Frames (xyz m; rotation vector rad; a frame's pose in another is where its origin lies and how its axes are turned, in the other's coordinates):
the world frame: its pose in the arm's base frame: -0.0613 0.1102 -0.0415 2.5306 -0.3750 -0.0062
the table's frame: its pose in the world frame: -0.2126 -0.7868 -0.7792 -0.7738 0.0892 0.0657
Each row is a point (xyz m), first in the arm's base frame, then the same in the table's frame.
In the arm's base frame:
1: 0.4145 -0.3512 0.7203
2: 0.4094 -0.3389 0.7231
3: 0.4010 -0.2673 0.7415
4: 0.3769 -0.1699 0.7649
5: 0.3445 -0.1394 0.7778
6: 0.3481 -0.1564 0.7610
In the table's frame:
1: 0.8473 0.7057 1.3104
2: 0.8401 0.7074 1.2990
3: 0.8189 0.7152 1.2281
4: 0.7776 0.7269 1.1344
5: 0.7419 0.7413 1.1087
6: 0.7462 0.7272 1.1278

